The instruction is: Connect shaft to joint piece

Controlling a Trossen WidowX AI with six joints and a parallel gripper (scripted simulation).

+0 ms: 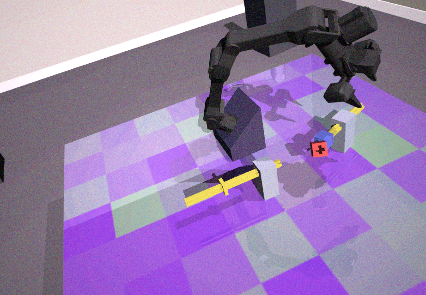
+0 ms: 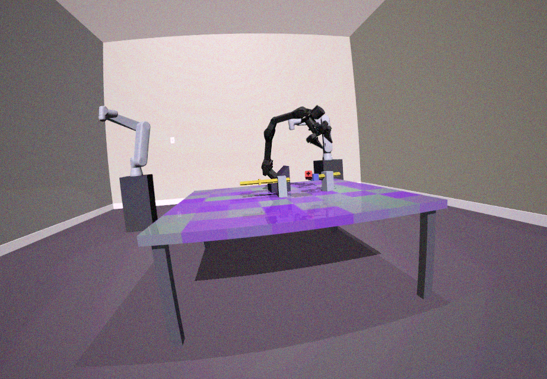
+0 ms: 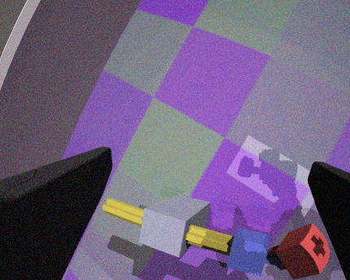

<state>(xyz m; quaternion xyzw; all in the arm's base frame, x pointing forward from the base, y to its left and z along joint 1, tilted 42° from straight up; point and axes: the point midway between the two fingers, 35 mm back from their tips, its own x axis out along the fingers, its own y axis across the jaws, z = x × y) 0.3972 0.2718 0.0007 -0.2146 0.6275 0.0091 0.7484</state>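
The red square joint piece lies 170 mm below my gripper tip, 100 mm to the right of it and 70 mm behind it.
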